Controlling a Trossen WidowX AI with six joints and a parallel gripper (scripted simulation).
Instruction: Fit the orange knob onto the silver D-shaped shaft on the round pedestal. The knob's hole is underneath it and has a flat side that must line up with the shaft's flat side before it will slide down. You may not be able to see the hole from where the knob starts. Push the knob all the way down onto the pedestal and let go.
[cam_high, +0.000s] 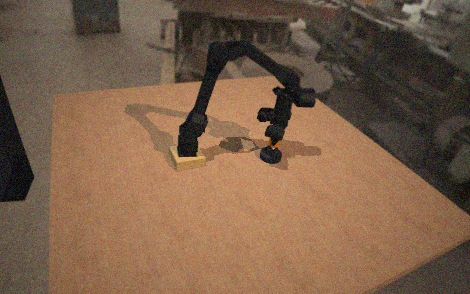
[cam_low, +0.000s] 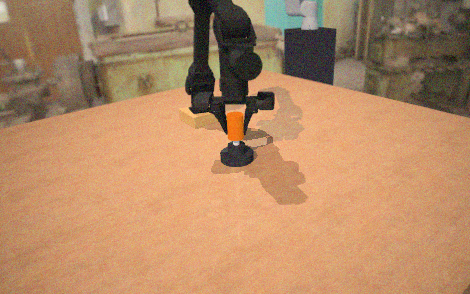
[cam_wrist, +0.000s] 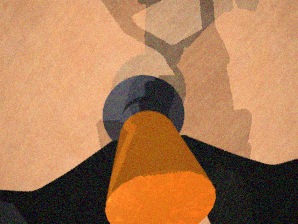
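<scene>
My gripper tip is 3 cm below the orange knob. Also, from my gripper tip: round pedestal (4 cm below).
</scene>
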